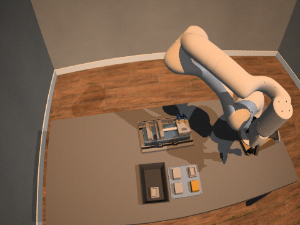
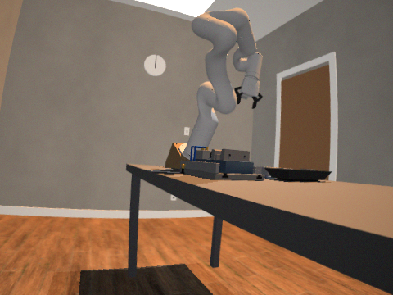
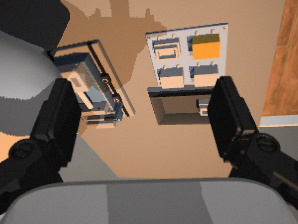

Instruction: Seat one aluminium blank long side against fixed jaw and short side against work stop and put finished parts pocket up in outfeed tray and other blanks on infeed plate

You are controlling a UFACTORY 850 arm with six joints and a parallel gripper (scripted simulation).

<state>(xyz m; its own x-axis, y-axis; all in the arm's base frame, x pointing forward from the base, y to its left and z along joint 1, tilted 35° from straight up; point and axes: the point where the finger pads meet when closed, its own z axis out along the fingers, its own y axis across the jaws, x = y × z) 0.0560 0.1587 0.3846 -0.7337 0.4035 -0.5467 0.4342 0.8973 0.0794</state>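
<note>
My gripper is now 360 mm above the brass blank and 210 mm short of it. Also, from my hand: vise 360 mm to the right, 340 mm below, 250 mm ahead.
</note>
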